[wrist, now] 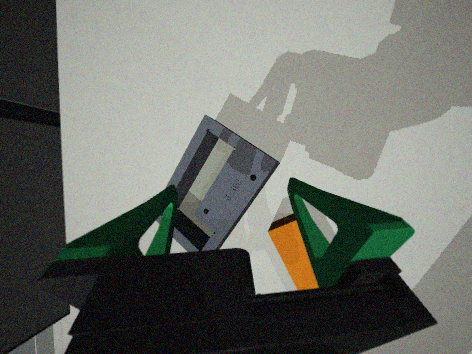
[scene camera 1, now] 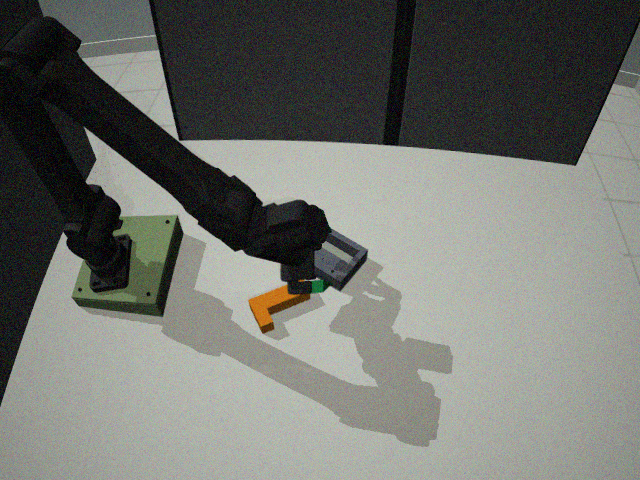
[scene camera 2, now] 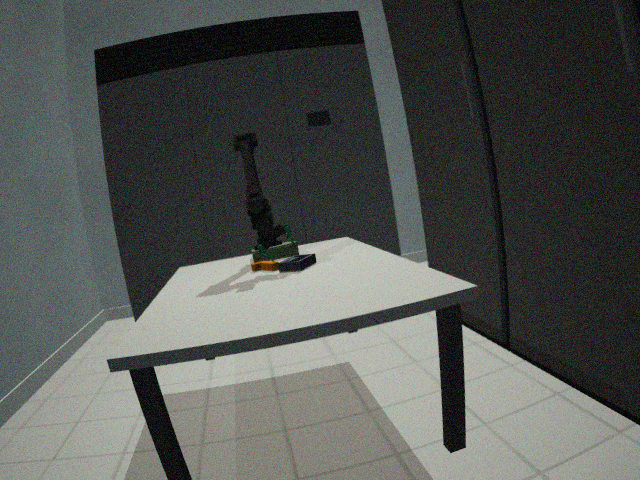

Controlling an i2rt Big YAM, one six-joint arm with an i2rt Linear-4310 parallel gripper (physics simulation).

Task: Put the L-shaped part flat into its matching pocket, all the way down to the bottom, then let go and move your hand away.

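Places are measured from the arm's base along level axes (x ahead, y down, z left), in metres.
Pixels of known places: gripper, fingertip midpoint: [wrist: 233, 186] [scene camera 1: 329, 258] [scene camera 2: 284, 254]; arm's base, origin of the base link: [scene camera 1: 112, 265].
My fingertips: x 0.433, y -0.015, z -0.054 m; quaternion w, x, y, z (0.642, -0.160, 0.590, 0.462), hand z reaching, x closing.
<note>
Ahead of a thing's pixels: the offset from my fingertips to its middle. Level surfaces: height alone.
The orange L-shaped part @(dx -0.094, dy +0.047, dz -0.060 m) [scene camera 1: 275, 299] [scene camera 2: 264, 266] [wrist: 289, 250] lies flat on the table, outside its pocket. The dark grey block with the L-shaped pocket @(dx -0.002, dy +0.043, dz +0.045 m) [scene camera 1: 328, 262] [scene camera 2: 297, 263] [wrist: 232, 182] lies close beside one end of the part; the pale floor of the pocket shows in the wrist view. My gripper [scene camera 2: 279, 249] [wrist: 233, 186] is wide open and empty. In the wrist view its right green finger overlaps the orange part and its left finger overlaps the block's edge. In scene camera 1, one green finger shows above the part's end near the block; the other is hidden.
The arm stands on a green base plate [scene camera 1: 149, 242] on the white table @(dy +0.062 m) [scene camera 1: 496, 320] [scene camera 2: 330, 299]. Dark cabinets [scene camera 1: 279, 67] [scene camera 2: 558, 155] stand beyond the table's edge. The arm's shadow falls across the table beside the part and block.
</note>
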